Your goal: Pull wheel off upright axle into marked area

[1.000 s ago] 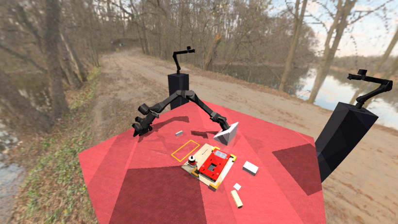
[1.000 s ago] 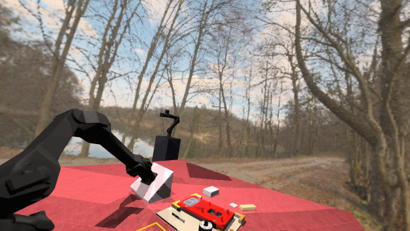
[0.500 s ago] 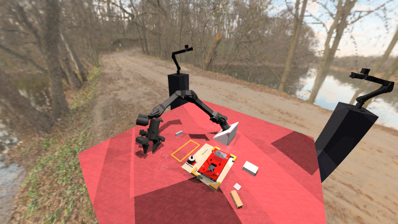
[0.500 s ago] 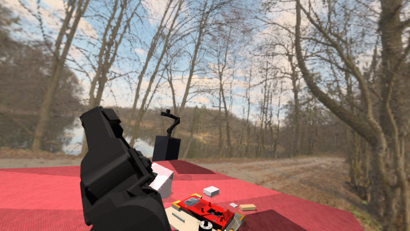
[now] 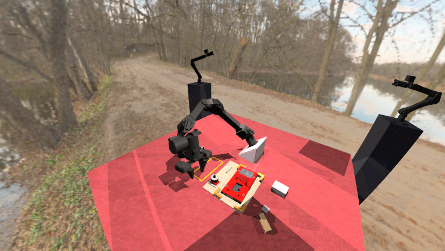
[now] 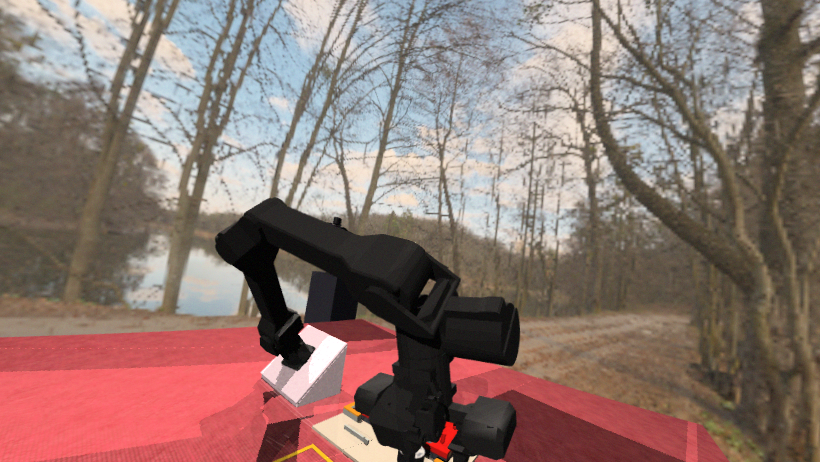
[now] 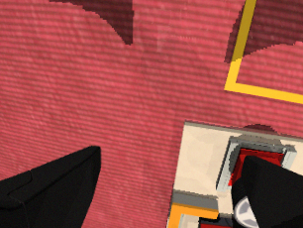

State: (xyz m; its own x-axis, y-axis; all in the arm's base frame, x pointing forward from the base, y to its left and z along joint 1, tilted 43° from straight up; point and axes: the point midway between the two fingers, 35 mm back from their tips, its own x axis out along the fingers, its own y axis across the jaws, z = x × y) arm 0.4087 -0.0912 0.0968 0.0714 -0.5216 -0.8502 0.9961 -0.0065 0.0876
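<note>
My gripper tip is 60 mm to the right of the wheel, 60 mm past it and 40 mm above it. The rest, counted from my gripper tip: wooden block 350 mm to the left, 70 mm below; thin dark post 60 mm to the left, 60 mm behind, 40 mm below.
</note>
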